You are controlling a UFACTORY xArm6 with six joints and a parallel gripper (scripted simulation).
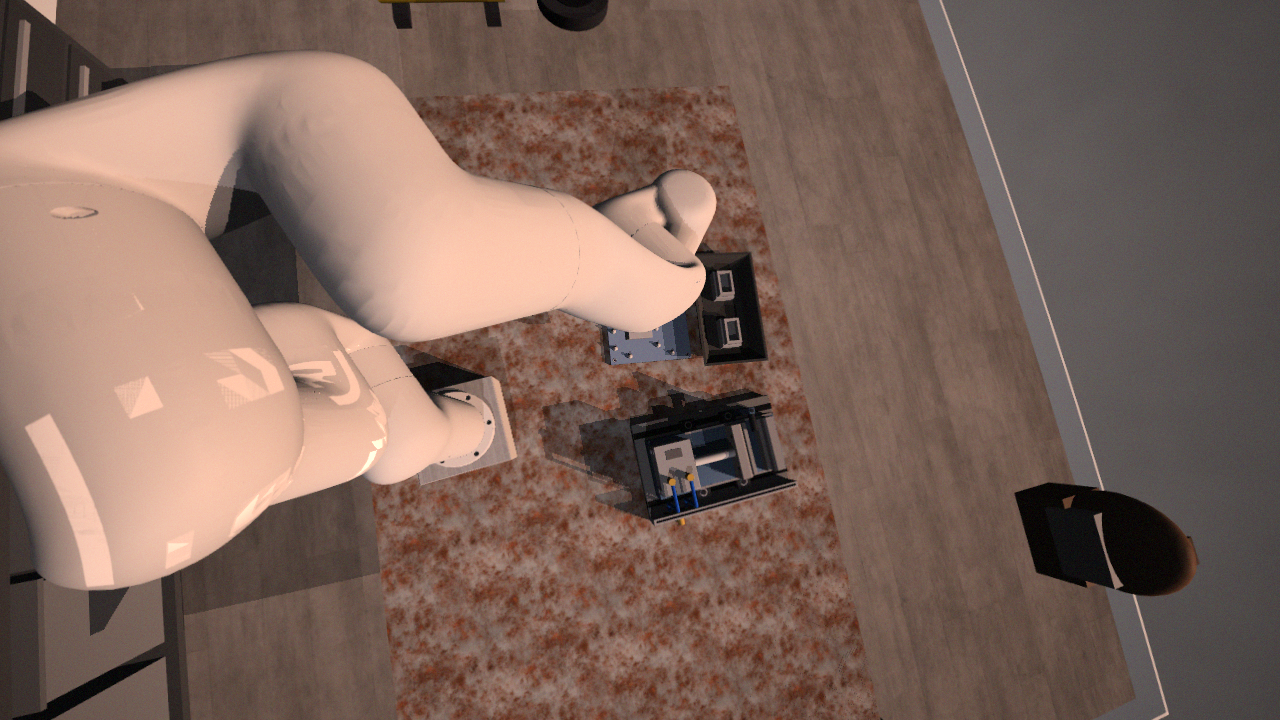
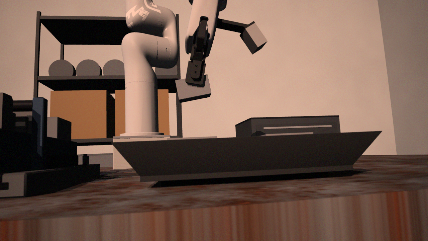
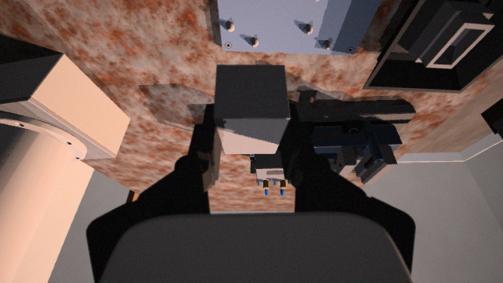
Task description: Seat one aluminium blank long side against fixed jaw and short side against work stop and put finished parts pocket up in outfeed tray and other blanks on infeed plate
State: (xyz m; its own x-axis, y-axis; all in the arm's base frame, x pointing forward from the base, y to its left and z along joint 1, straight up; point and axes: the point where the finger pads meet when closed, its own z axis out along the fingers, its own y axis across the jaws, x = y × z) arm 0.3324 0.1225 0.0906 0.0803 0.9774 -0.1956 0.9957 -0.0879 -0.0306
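Now: the brass blank 10 cm ahead of my hand, 8 cm to the left of it and 15 cm below it. Also, from my hand: vise piston rod (10 cm ahead, 27 cm to the right, 10 cm below); then vise body (12 cm ahead, 27 cm to the right, 14 cm below).
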